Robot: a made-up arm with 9 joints.
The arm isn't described. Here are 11 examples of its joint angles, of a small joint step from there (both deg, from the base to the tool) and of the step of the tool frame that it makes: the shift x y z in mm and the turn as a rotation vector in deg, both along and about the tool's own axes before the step.
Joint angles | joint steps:
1: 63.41 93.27 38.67 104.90 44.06 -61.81 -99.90 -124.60 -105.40 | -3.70 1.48 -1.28 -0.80 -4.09 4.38 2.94 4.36 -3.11
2: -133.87 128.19 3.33 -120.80 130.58 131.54 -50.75 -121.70 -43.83 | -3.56 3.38 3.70 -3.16 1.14 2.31 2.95 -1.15 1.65
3: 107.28 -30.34 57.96 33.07 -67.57 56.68 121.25 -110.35 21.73 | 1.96 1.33 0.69 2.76 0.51 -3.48 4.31 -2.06 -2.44
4: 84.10 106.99 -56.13 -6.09 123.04 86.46 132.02 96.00 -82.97 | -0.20 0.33 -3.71 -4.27 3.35 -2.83 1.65 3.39 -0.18
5: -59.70 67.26 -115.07 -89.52 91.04 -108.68 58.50 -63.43 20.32 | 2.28 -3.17 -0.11 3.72 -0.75 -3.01 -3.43 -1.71 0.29
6: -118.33 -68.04 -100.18 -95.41 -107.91 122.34 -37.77 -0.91 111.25 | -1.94 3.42 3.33 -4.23 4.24 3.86 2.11 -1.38 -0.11
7: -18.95 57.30 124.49 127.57 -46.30 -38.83 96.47 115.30 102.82 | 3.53 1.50 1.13 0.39 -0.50 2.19 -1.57 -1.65 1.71
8: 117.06 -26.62 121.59 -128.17 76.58 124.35 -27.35 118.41 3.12 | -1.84 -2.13 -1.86 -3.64 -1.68 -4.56 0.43 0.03 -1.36
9: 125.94 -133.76 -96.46 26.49 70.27 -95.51 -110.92 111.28 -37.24 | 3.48 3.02 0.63 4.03 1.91 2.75 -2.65 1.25 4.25
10: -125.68 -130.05 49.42 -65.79 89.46 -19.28 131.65 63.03 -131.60 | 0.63 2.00 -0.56 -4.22 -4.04 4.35 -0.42 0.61 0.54
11: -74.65 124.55 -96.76 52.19 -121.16 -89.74 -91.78 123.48 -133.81 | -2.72 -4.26 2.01 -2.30 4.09 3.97 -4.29 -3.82 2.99
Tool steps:
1: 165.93 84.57 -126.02 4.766 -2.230 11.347
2: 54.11 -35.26 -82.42 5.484 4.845 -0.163
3: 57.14 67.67 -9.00 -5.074 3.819 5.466
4: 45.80 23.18 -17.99 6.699 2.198 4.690
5: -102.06 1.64 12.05 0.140 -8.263 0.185
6: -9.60 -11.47 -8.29 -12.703 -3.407 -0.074
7: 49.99 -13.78 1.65 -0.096 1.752 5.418
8: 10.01 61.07 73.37 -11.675 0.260 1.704
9: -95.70 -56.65 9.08 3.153 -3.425 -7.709
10: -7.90 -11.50 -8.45 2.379 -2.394 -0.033
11: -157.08 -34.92 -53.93 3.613 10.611 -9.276
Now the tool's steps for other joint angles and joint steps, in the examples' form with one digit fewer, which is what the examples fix.
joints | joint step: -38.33 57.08 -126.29 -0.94 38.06 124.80 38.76 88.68 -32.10 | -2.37 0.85 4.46 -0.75 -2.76 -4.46 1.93 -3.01 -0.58
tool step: -15.4 14.0 17.3 -2.73 2.91 -0.37
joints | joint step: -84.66 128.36 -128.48 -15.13 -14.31 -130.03 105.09 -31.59 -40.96 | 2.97 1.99 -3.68 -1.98 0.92 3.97 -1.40 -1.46 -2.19
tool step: 6.6 -14.2 -11.3 0.75 3.74 -2.96
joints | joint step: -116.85 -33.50 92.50 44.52 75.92 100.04 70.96 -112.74 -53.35 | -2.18 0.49 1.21 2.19 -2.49 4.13 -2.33 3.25 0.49
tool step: -23.4 6.6 58.0 -5.19 3.32 -1.24
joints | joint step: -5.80 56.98 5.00 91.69 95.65 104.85 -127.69 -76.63 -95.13 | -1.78 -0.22 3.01 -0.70 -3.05 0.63 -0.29 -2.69 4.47
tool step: -100.0 20.0 -51.4 6.77 2.90 -6.91
